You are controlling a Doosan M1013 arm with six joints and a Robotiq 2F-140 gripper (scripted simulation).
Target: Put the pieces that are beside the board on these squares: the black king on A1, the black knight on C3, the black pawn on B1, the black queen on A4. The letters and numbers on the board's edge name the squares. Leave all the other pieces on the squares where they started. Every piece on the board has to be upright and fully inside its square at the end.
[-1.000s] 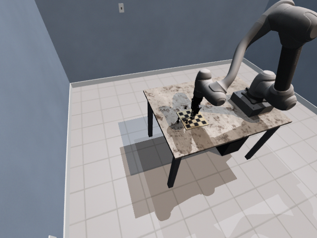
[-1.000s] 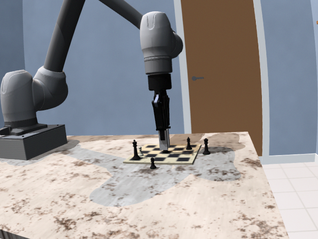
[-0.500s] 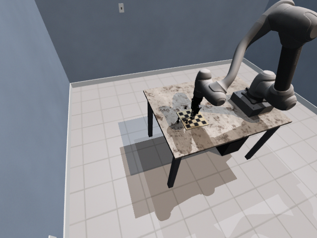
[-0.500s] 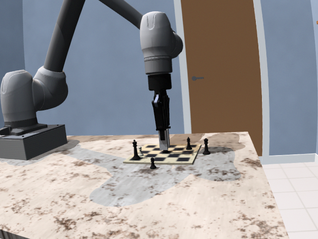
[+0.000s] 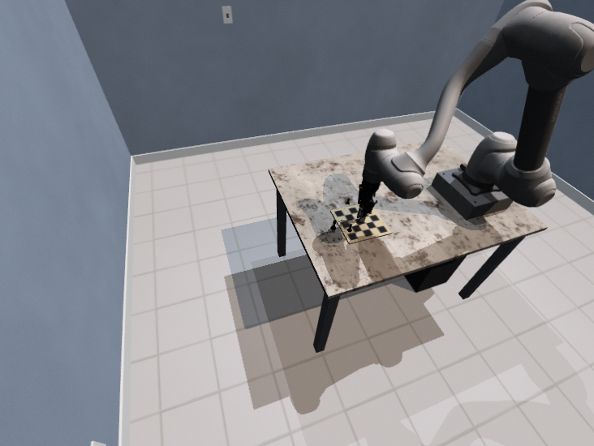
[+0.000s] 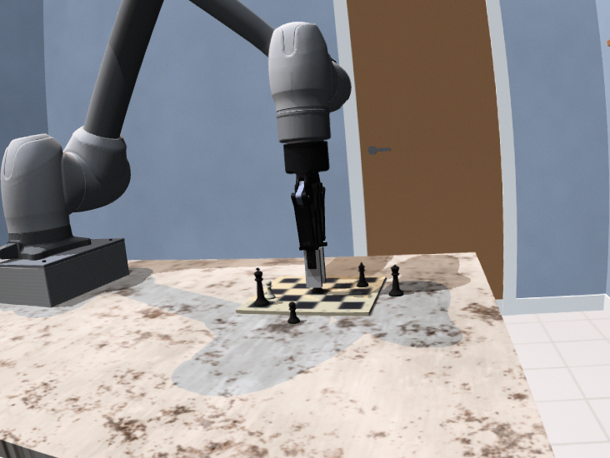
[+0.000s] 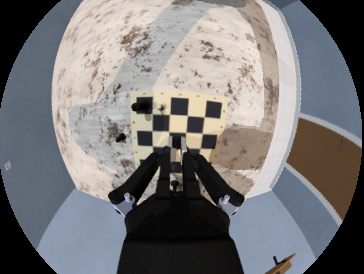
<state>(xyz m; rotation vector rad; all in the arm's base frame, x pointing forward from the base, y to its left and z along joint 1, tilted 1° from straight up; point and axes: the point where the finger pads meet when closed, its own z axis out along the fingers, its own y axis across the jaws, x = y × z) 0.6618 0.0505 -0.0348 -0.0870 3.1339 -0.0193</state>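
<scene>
Right now my hand is 50 mm above the small chessboard. From my hand the other things lie so: black king: 70 mm behind, 80 mm to the right, 10 mm below; white pawn: 70 mm behind, 40 mm to the right, 30 mm below; black pawn: 10 mm ahead, 140 mm to the right, 40 mm below.
</scene>
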